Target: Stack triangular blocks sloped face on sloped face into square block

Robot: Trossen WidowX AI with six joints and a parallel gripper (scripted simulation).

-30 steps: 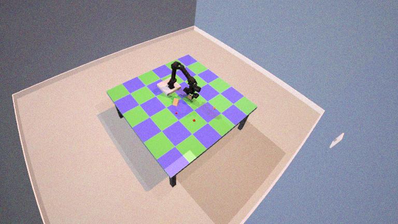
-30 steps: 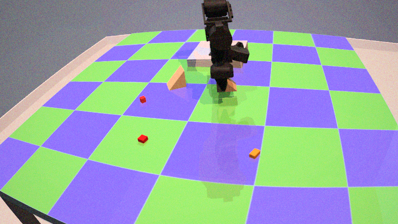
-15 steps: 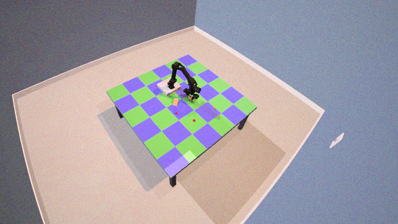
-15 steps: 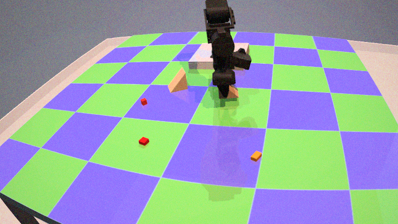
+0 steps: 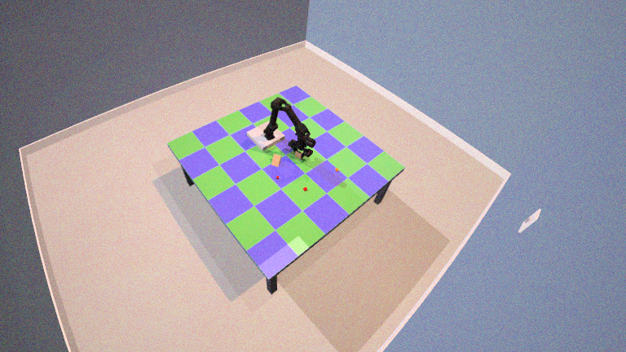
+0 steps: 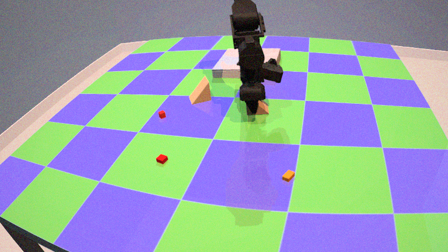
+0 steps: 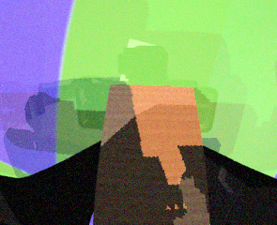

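The triangular block is 10 mm above my gripper tip. Round my gripper tip: small orange block: 260 mm ahead, 150 mm to the left.
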